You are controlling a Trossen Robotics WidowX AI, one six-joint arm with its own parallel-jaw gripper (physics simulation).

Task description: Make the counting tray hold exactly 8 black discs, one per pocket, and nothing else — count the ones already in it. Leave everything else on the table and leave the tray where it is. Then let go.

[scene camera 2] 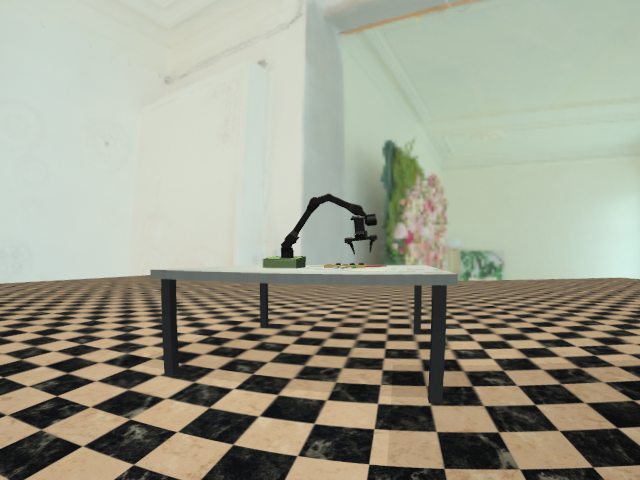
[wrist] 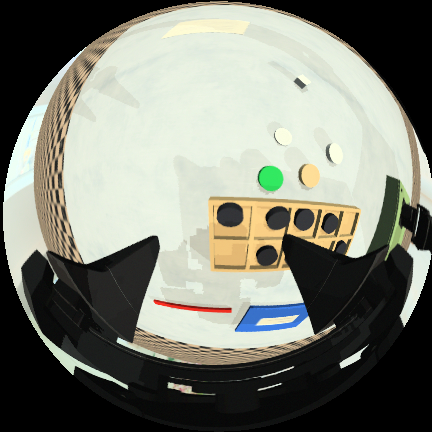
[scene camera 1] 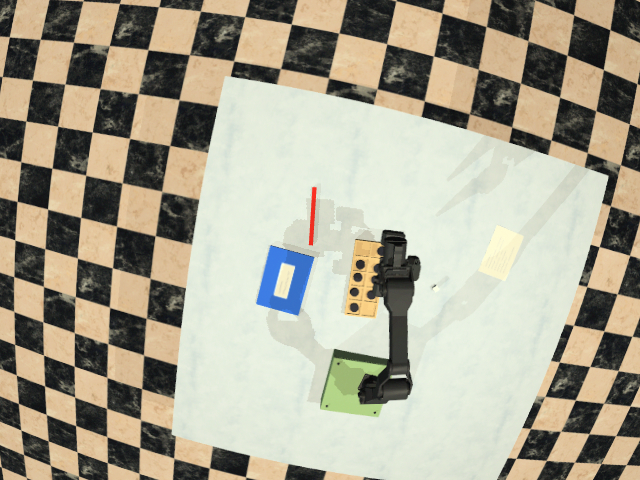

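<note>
The tan counting tray [scene camera 1: 369,310] [wrist: 230,254] has two rows of pockets. In scene camera 1, black discs [scene camera 1: 357,277] [wrist: 266,255] show in both rows, one per pocket; the far-left and near-right pockets are empty. A black disc [scene camera 1: 381,250] [wrist: 230,214] lies in the far-right pocket, partly covered by the arm in scene camera 1. My gripper [scene camera 2: 361,252] [wrist: 221,241] is wide open and empty, raised above the tray. In the wrist view its right finger hides part of the tray's lower row.
Beside the tray lie a green disc [wrist: 270,178], a tan disc [wrist: 309,175], two white discs [wrist: 283,136] [wrist: 334,153] and a small block [scene camera 1: 435,287] [wrist: 302,81]. A blue panel [scene camera 1: 266,291], a red stick [scene camera 1: 312,215] and a cream card [scene camera 1: 501,253] lie farther off. The green base [scene camera 1: 346,400] carries the arm.
</note>
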